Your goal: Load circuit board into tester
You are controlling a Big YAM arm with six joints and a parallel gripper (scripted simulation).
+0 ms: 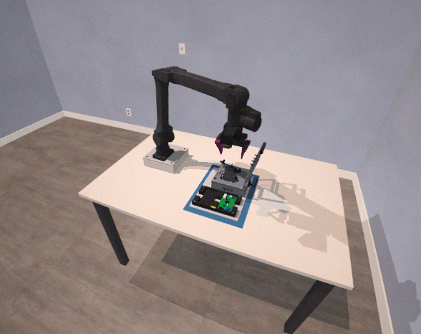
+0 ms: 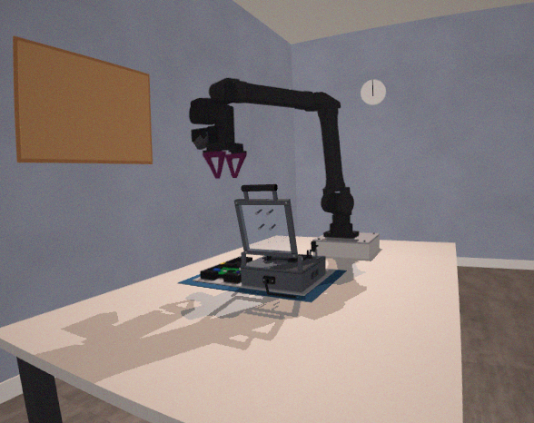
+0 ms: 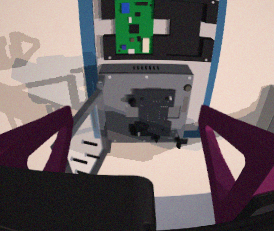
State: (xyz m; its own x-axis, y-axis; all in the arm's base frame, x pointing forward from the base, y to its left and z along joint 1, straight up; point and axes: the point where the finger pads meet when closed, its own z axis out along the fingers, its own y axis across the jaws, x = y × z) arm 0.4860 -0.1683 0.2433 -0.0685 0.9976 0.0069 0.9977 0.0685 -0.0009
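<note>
Right now my hand is 28 cm above the green circuit board. Round my hand: clear lid (7 cm ahead, 17 cm to the left, 12 cm below); small latch hook (12 cm behind, 22 cm to the left, 21 cm below).
</note>
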